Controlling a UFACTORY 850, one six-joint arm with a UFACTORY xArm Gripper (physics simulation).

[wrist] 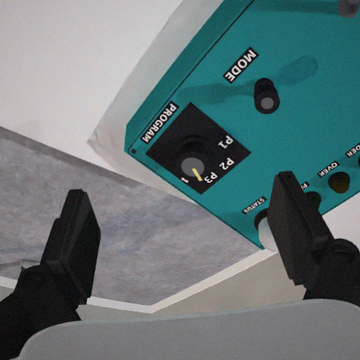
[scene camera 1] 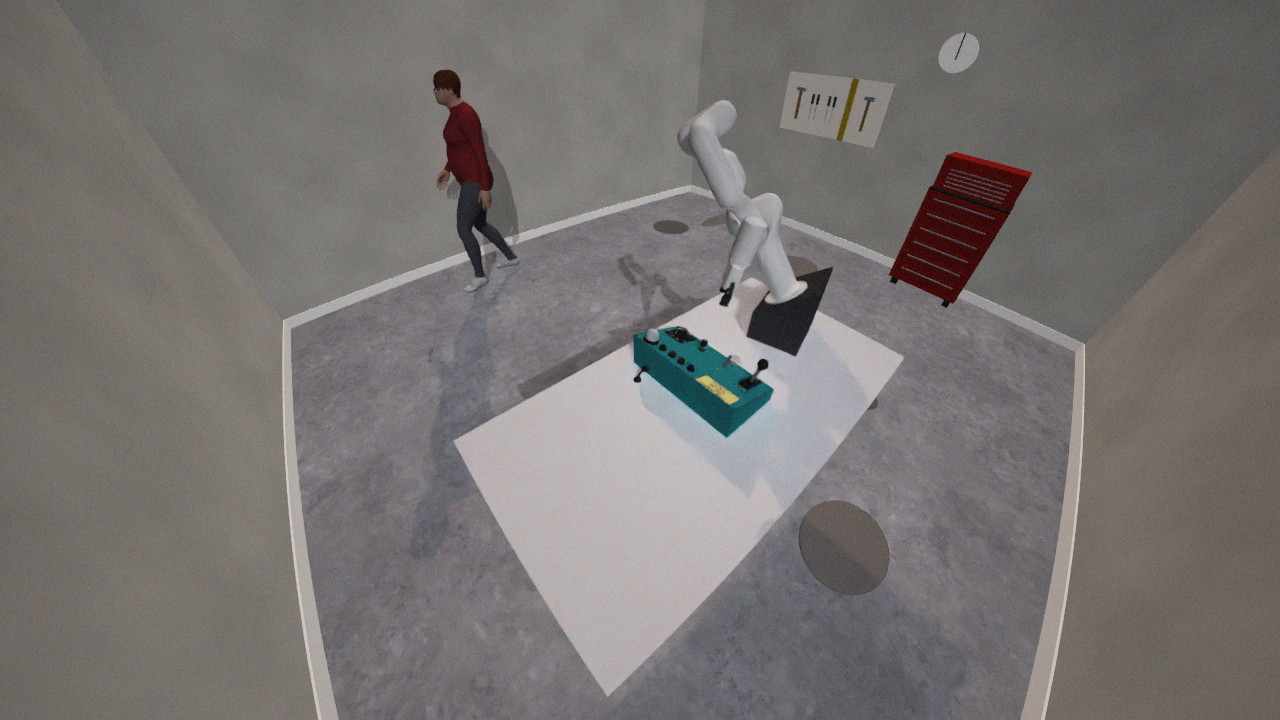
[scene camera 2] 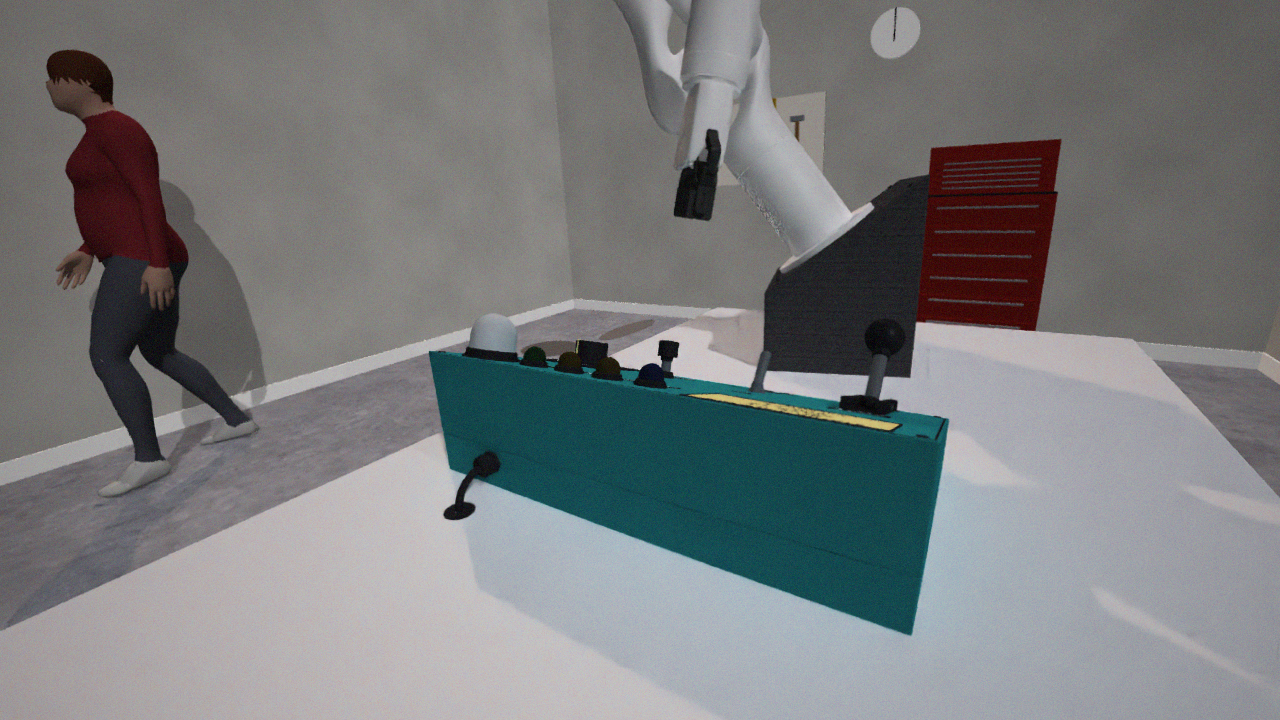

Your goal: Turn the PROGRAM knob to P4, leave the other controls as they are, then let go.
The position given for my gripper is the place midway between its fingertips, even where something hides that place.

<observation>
I see my gripper (scene camera 2: 690,218) and a ball-topped lever (scene camera 2: 885,337).
My gripper also shows in the wrist view (wrist: 182,203).
</observation>
